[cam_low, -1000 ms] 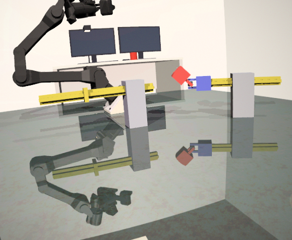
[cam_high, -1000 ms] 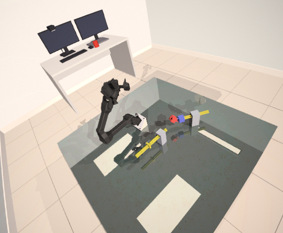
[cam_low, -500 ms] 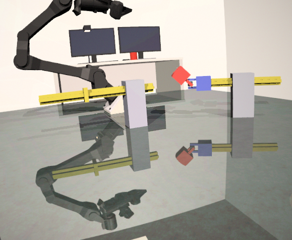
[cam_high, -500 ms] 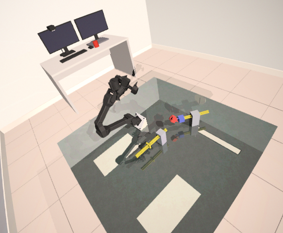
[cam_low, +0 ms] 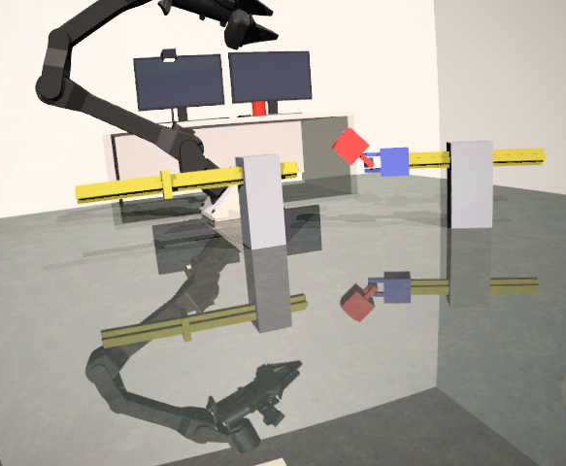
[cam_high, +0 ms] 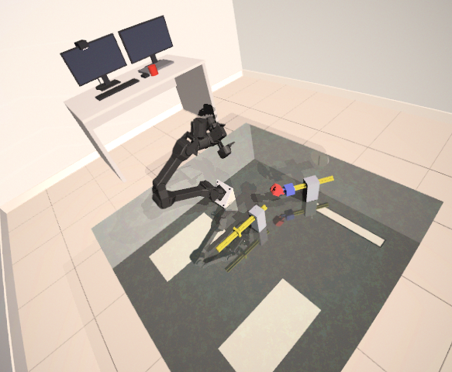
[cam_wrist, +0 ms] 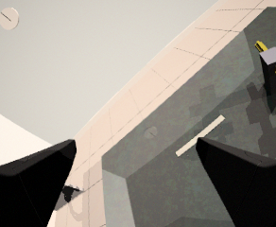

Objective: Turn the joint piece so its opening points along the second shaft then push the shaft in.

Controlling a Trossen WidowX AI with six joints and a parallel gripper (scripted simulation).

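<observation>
My gripper tip is 24 cm short of the red joint piece, 24 cm above it and 5 cm to the right of it.
</observation>
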